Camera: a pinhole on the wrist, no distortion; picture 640 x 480 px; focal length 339.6 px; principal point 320.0 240.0 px. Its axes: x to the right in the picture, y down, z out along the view. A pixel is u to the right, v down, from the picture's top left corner.
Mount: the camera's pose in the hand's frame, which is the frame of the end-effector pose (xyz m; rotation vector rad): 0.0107 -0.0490 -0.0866 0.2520 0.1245 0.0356
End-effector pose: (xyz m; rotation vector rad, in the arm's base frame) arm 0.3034 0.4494 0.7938 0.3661 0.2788 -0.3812
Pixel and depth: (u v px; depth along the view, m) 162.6 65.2 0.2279
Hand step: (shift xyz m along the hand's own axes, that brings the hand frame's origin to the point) -0.0627 -0.2241 0.1154
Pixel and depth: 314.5 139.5 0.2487
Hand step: 0.0398 -0.1817 0.1344
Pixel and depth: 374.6 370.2 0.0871
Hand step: 0.0350 -0.0374 0.0038
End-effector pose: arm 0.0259 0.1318 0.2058 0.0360 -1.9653 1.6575
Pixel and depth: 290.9 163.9 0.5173
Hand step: 0.0349 -0.2909 0.3866
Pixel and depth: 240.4 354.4 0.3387
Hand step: -0.0271 -0.0261 0.2768
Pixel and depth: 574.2 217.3 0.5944
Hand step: 0.5284 -0.2114 0.4218
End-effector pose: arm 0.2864 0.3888 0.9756 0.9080 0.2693 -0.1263
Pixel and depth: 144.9 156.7 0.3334
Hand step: -0.1157 -0.2190 0.2336
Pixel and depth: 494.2 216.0 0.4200
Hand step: 0.2784 -0.1703 0.2840
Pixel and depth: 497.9 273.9 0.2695
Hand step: 0.1845 -0.0822 0.1624
